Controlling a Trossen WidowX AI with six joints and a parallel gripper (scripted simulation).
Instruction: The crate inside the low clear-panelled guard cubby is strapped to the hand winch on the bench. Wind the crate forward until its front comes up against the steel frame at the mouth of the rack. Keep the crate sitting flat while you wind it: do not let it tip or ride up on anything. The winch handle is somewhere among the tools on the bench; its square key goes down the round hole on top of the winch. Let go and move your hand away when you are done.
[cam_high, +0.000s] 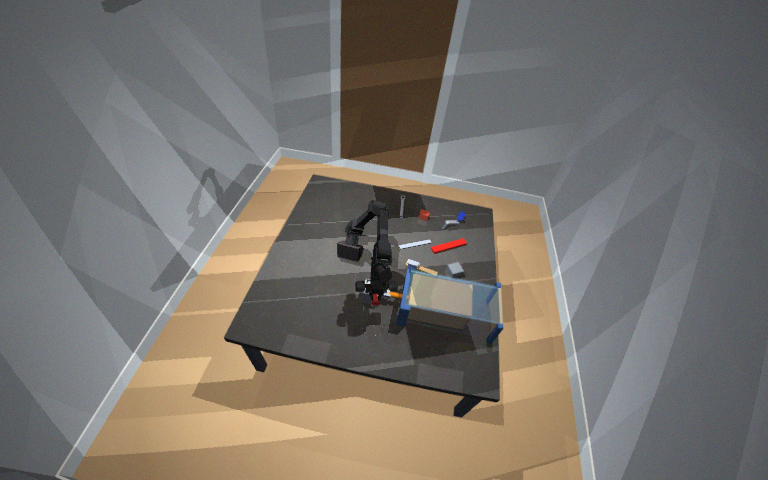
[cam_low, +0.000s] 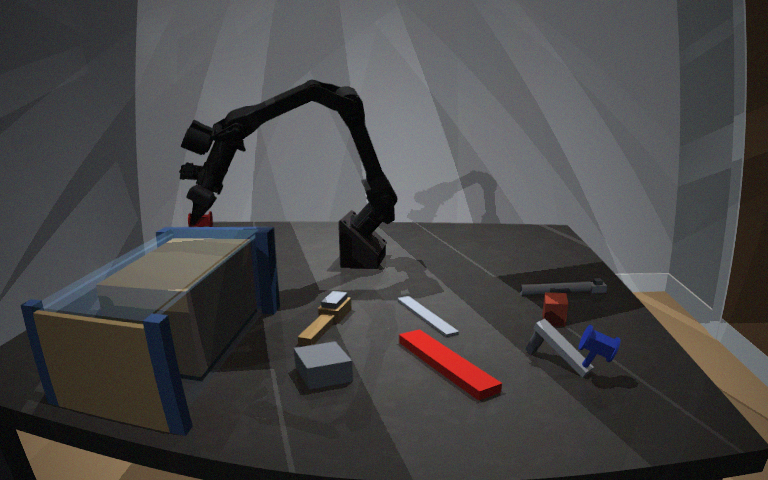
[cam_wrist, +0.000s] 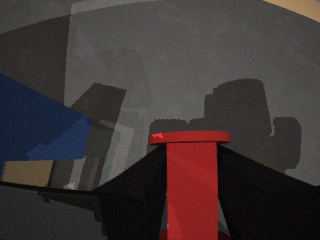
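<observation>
The red spool-shaped grip lies 2 cm to the left of my gripper tip and 1 cm below it. The rest, counted from my gripper tip: grey winch (11 cm to the left, 11 cm below, 4 cm behind); then clear-panelled cubby (38 cm ahead, 7 cm to the left, 3 cm below); then wooden-handled tool (33 cm to the left, 23 cm ahead, 13 cm below).
</observation>
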